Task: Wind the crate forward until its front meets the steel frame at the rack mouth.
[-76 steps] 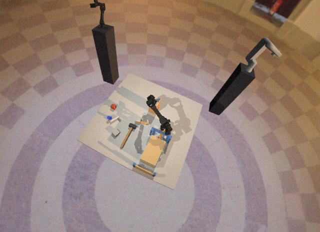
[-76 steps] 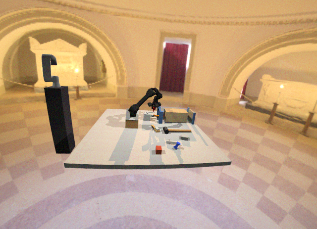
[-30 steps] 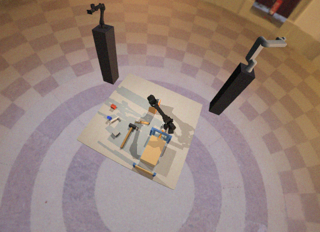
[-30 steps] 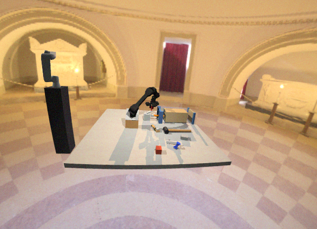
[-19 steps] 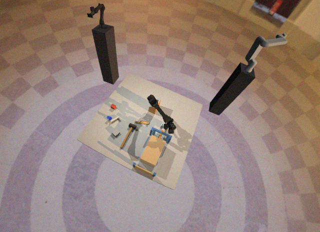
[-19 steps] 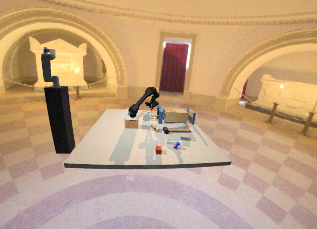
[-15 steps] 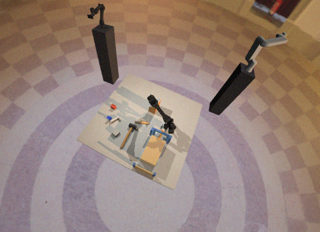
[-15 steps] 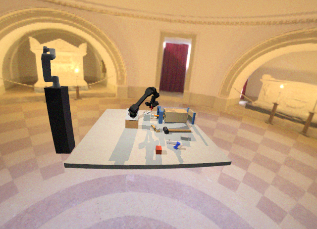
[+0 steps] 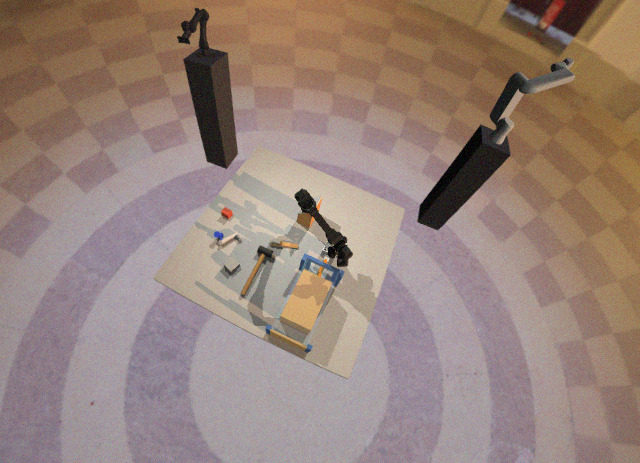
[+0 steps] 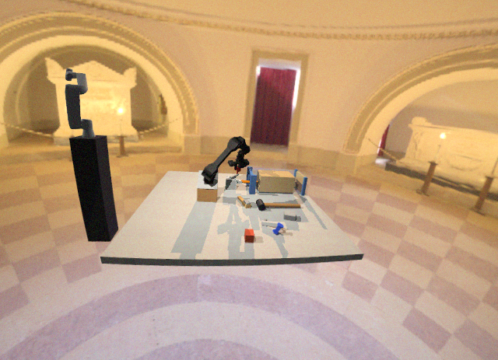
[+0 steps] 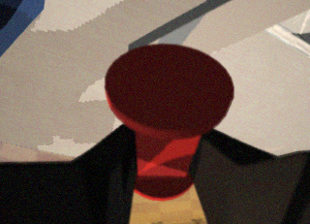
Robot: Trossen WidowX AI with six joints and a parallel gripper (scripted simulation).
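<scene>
My gripper tip is 10 mm short of the red knob and 20 mm to the left of it. The rest, counted from my gripper tip: winch: 70 mm behind, 100 mm to the right, 100 mm below; then red-knobbed handle: 20 mm behind, 50 mm to the right, 30 mm below; then frame: 100 mm ahead, 110 mm to the right, 30 mm below.
</scene>
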